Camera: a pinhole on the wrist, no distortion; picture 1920 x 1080 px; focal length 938.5 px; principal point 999.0 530.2 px. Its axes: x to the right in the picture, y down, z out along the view. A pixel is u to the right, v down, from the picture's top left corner.
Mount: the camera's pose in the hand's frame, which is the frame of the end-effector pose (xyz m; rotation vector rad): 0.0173 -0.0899 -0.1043 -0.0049 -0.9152 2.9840
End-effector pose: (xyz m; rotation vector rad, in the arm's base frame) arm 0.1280 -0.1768 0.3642 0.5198 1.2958 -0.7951
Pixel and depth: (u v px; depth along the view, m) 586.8 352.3 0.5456
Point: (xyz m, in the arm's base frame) 0.1646 -0.7329 0.2340
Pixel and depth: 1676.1 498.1 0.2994
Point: 0.0222 -0.3984 0.6144
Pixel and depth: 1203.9 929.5 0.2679
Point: -0.0957 -0.4188 0.4504
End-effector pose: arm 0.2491 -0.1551 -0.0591 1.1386 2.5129 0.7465
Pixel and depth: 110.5 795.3 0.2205
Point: -0.0415 -0.1209 -0.2550
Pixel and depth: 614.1 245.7 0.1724
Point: 0.1340 -0.1462 -0.1999
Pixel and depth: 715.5 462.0 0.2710
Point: 0.1056 -0.1632 -0.2989
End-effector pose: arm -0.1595 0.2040 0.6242 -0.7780 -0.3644 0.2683
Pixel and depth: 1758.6 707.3 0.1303
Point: -0.2183 0.0411 0.7289
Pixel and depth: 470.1 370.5 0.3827
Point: -0.0281 0.2711 1.0219
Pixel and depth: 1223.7 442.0 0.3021
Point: -0.2547 0.1252 0.8871
